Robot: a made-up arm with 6 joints.
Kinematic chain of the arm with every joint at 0, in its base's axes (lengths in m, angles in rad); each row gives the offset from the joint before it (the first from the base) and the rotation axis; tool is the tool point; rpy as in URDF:
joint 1: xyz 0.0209 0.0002 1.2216 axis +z
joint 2: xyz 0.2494 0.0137 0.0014 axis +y
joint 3: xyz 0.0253 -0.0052 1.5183 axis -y
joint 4: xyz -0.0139 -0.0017 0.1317 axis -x
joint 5: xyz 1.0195 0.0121 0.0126 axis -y
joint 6: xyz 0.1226 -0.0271 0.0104 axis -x
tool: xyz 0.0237 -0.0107 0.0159 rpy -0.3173 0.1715 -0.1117
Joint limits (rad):
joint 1: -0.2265..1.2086
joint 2: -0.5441..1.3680
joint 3: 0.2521..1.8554
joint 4: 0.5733..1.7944
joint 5: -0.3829..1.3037
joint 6: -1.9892..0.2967
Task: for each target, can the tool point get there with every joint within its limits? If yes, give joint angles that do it. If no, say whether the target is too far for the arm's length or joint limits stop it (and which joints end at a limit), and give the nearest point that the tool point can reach.
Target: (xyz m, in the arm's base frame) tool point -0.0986 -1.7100 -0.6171
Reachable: no: joint limits stop it (at a limit: joint 1, joint 2, joint 3, joint 4, joint 5, joint 6) | nearest point 2.2891 -0.5637 0.5271 | short by 2.885 m
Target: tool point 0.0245 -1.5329 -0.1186
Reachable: no: joint limits stop it (at a limit: joint 1, joint 2, joint 3, joint 4, joint 5, joint 6) | nearest point 2.2891 -0.5637 0.5271 | short by 2.547 m
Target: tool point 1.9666 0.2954 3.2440
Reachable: yes | joints 0.1319 0.5649 1.1001 0.9251 0.2389 -0.6908
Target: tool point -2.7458 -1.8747 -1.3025
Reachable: no: too far | nearest point -1.1870 -0.8184 3.0175 | short by 4.713 m
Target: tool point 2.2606 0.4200 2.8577
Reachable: yes | joints 0.1277 0.9188 1.4587 1.2013 1.0532 -0.8094
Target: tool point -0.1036 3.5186 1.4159
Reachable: no: too far | nearest point 0.8646 2.6811 1.4417 | short by 1.280 m
